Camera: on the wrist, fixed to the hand. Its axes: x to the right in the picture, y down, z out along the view.
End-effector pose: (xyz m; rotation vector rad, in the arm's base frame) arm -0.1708 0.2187 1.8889 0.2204 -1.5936 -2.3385
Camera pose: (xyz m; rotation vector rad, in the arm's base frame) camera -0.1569 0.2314 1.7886 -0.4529 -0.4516 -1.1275
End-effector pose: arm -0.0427 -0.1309 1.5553 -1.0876 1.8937 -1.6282
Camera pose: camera -0.0244 -0.0961 1.6495 0.7774 2.3088 -0.4349
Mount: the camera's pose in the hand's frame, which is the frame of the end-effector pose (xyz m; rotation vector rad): -0.0216 -0.0951 -0.0302 -0.4846 0.4514 1.5984
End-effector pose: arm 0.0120 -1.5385 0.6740 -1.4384 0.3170 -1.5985
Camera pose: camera -0.0605 -1.4828 0.7195 -0.5984 1.6787 -0.4245
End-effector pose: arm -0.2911 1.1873 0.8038 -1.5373 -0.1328 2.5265
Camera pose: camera -0.2444 1.2756 0.8248 1.2655 -0.3910 -1.1463
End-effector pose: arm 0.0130 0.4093 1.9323 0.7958 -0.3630 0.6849
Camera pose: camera 0.0636 0.3751 1.8505 -0.3031 -0.6913 2.1054
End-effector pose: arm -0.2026 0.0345 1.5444 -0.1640 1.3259 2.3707
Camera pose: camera -0.1469 0.0464 1.4597 -0.1952 -0.4934 -1.8516
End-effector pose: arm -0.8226 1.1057 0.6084 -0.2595 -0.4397 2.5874
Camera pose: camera -0.7540 1.1809 0.6162 1.0113 0.4623 -1.7897
